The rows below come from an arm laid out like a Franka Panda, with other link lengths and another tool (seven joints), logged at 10 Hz.
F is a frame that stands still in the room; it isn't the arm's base.
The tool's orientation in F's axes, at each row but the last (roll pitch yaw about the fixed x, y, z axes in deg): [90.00 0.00 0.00]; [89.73 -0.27 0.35]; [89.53 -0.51 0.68]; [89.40 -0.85 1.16]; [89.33 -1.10 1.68]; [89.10 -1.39 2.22]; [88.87 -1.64 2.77]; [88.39 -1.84 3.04]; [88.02 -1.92 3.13]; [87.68 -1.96 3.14]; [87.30 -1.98 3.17]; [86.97 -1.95 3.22]
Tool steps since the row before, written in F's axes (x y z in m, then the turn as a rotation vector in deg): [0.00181 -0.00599 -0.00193 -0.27 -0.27 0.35]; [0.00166 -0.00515 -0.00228 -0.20 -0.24 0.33]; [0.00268 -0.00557 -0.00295 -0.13 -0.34 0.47]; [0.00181 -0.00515 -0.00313 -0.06 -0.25 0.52]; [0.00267 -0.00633 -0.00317 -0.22 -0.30 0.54]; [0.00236 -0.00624 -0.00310 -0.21 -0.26 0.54]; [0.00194 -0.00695 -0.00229 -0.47 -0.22 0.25]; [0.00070 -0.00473 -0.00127 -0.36 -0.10 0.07]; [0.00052 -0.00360 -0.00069 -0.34 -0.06 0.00]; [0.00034 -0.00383 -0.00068 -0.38 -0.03 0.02]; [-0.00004 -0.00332 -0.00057 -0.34 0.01 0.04]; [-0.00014 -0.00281 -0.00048 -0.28 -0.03 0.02]
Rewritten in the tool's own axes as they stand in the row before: [0.00181 -0.00193 0.00599 -0.27 0.35 0.27]; [0.00162 -0.00231 0.00515 -0.20 0.33 0.24]; [0.00259 -0.00302 0.00558 -0.13 0.47 0.34]; [0.00166 -0.00321 0.00515 -0.06 0.52 0.25]; [0.00242 -0.00329 0.00637 -0.22 0.54 0.30]; [0.00204 -0.00325 0.00628 -0.21 0.54 0.26]; [0.00154 -0.00247 0.00699 -0.47 0.26 0.20]; [0.00041 -0.00142 0.00472 -0.36 0.08 0.08]; [0.00030 -0.00083 0.00360 -0.34 0.01 0.04]; [0.00011 -0.00084 0.00381 -0.38 0.03 0.01]; [-0.00024 -0.00072 0.00328 -0.34 0.05 -0.03]; [-0.00031 -0.00062 0.00277 -0.28 0.03 0.02]
